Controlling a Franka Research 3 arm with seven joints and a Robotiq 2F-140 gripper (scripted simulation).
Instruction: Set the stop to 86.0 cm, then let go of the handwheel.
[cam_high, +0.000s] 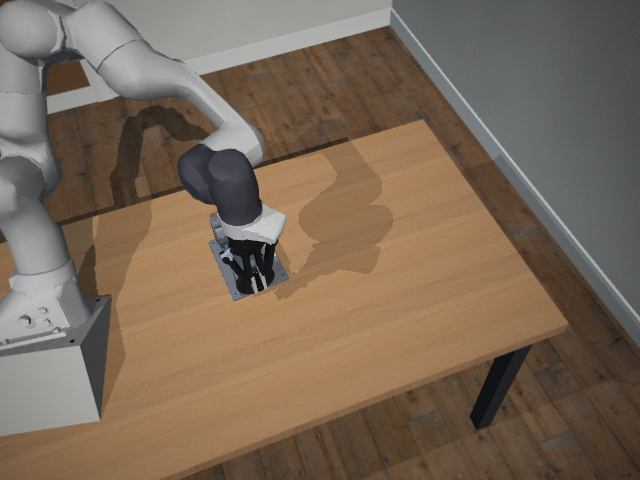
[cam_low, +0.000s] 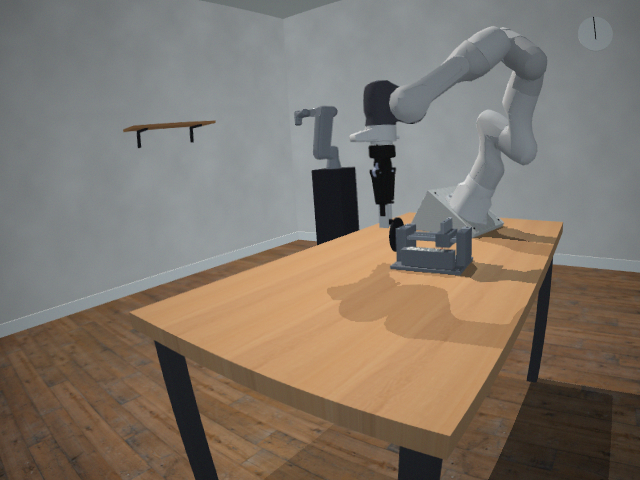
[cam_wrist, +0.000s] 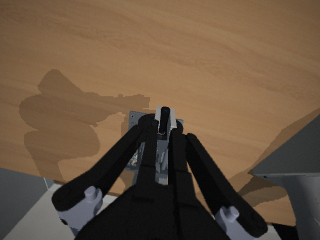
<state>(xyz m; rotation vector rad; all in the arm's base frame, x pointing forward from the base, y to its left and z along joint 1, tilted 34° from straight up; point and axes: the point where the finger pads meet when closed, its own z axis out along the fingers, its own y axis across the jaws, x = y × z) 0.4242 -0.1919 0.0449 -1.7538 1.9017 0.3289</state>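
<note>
The sliding stop block is 2 cm ahead of my hand, 18 cm to the left of it and 4 cm below it. Round my hand: black handwheel: 2 cm to the left, 3 cm below.
</note>
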